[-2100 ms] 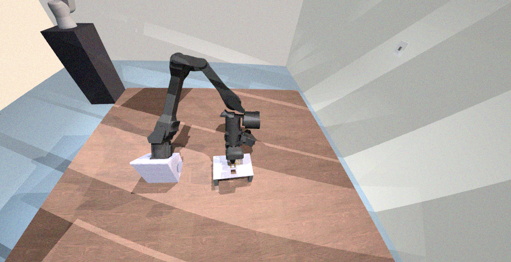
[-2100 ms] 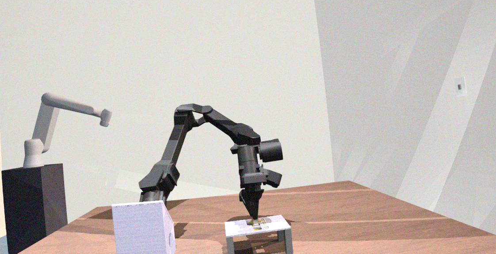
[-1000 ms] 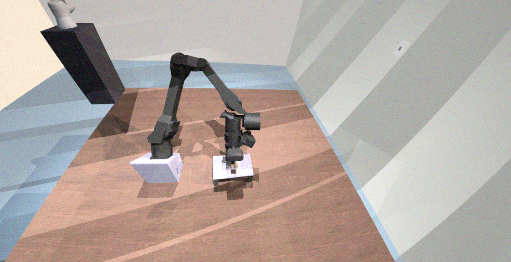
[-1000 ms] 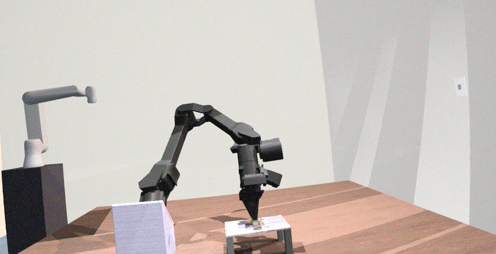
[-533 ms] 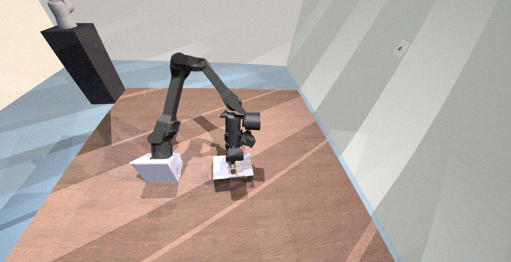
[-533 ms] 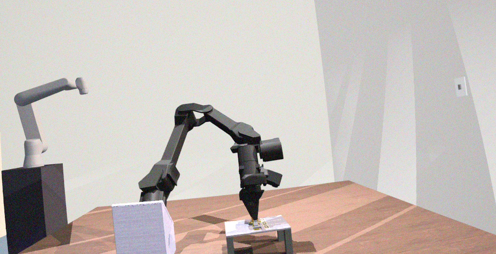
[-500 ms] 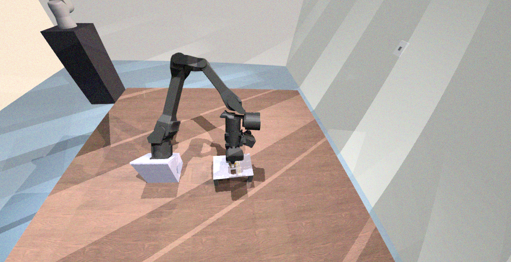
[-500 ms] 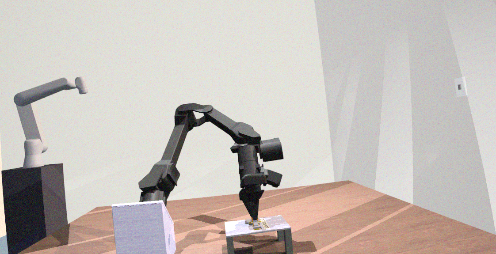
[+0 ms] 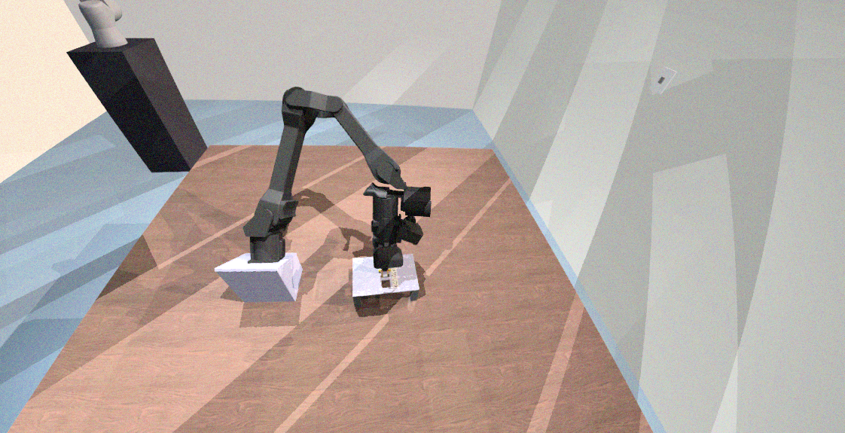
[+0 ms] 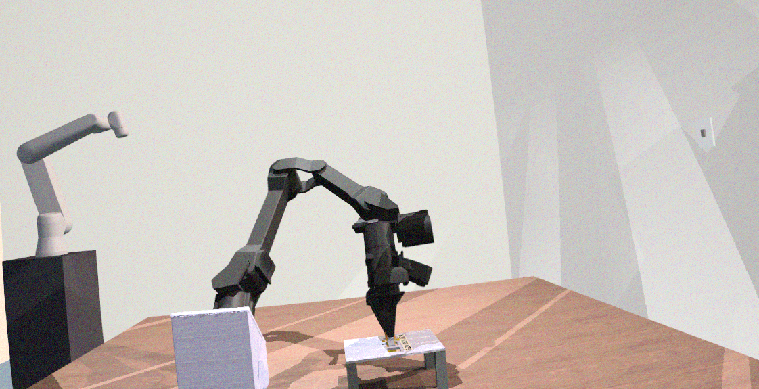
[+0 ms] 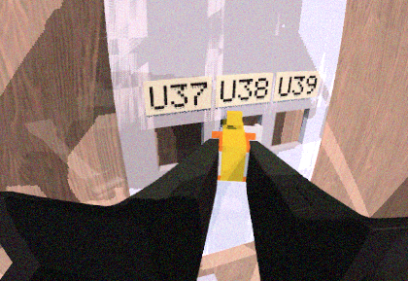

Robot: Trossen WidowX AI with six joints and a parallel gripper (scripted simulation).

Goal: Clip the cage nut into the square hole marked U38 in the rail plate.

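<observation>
My gripper tip is now 10 mm above the cage nut.
</observation>
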